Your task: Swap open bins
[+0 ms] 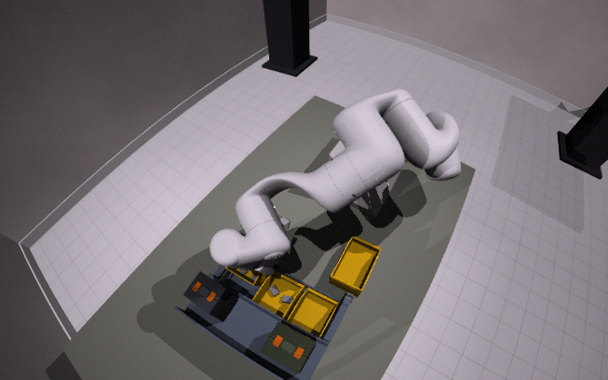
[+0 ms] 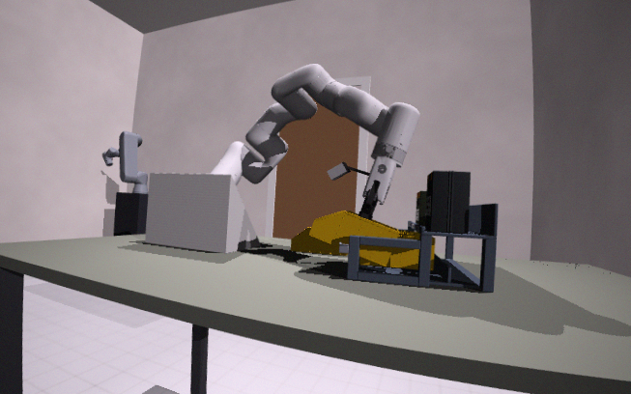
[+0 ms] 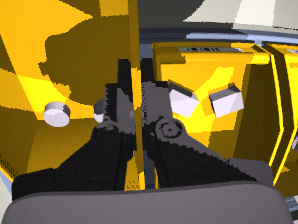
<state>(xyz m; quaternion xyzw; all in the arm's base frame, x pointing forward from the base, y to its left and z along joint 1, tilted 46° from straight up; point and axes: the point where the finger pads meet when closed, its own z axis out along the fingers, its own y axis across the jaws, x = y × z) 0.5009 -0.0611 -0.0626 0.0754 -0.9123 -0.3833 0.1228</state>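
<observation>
Right now the shelf's front bar is 2 cm behind my hand, 6 cm to the left of it and 10 cm below it. The rest, counted from my hand: black box 18 cm ahead, 4 cm to the right, 5 cm above.
</observation>
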